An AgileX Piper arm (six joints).
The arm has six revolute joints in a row. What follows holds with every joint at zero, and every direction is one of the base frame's.
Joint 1 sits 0.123 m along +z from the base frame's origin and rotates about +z.
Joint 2 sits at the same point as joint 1 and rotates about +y.
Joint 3 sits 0.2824 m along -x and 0.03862 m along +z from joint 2 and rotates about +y.
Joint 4 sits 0.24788 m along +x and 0.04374 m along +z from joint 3 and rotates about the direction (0.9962, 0, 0.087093).
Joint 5 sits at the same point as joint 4 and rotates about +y.
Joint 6 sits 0.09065 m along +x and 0.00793 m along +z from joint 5 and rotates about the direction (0.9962, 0, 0.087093).
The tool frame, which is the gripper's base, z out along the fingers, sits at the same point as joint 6; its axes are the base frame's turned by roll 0, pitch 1.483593 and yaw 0 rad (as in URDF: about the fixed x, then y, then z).
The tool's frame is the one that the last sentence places.
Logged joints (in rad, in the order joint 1, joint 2, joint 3, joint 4, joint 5, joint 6), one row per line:
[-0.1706 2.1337 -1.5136 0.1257 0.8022 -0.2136]
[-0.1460 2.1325 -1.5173 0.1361 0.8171 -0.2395]
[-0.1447 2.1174 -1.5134 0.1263 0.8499 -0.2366]
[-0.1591 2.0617 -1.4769 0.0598 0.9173 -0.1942]
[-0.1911 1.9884 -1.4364 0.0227 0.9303 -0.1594]
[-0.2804 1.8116 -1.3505 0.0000 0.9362 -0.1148]
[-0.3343 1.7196 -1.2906 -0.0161 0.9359 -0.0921]
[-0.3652 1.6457 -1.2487 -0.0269 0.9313 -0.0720]
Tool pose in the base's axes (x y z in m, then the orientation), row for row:
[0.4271 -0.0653 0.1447 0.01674 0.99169 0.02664 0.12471]
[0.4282 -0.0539 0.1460 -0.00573 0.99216 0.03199 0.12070]
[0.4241 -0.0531 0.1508 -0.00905 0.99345 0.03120 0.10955]
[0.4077 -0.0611 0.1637 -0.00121 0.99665 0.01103 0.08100]
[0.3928 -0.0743 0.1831 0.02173 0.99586 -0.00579 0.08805]
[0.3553 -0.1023 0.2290 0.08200 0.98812 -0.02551 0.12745]
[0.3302 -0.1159 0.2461 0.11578 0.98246 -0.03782 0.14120]
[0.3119 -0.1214 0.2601 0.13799 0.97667 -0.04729 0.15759]
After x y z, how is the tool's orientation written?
As a quaternion, x y z w.
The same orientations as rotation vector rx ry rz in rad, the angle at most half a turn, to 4 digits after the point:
[0.0488 2.8901 0.0776]
[-0.0167 2.8980 0.0934]
[-0.0266 2.9205 0.0917]
[-0.0036 2.9792 0.0330]
[0.0647 2.9645 -0.0172]
[0.2386 2.8752 -0.0742]
[0.3343 2.8365 -0.1092]
[0.3948 2.7941 -0.1353]

